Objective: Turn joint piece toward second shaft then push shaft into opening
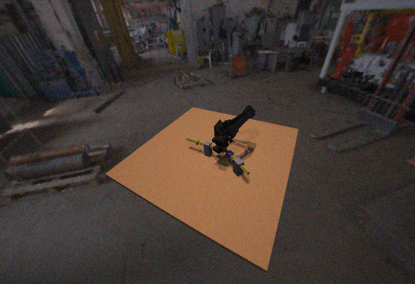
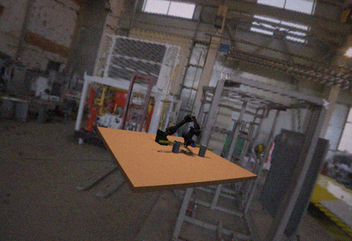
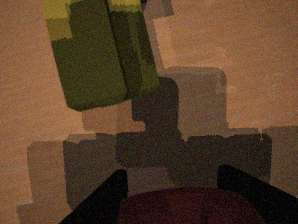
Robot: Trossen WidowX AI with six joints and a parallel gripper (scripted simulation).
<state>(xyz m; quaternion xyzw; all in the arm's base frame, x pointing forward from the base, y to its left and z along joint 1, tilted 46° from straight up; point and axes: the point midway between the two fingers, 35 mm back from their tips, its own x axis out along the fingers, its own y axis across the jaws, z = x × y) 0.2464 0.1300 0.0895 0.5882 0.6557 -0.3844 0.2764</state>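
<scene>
Now: gripper tip 2 cm to the right of the red joint piece and 4 cm below it.
</scene>
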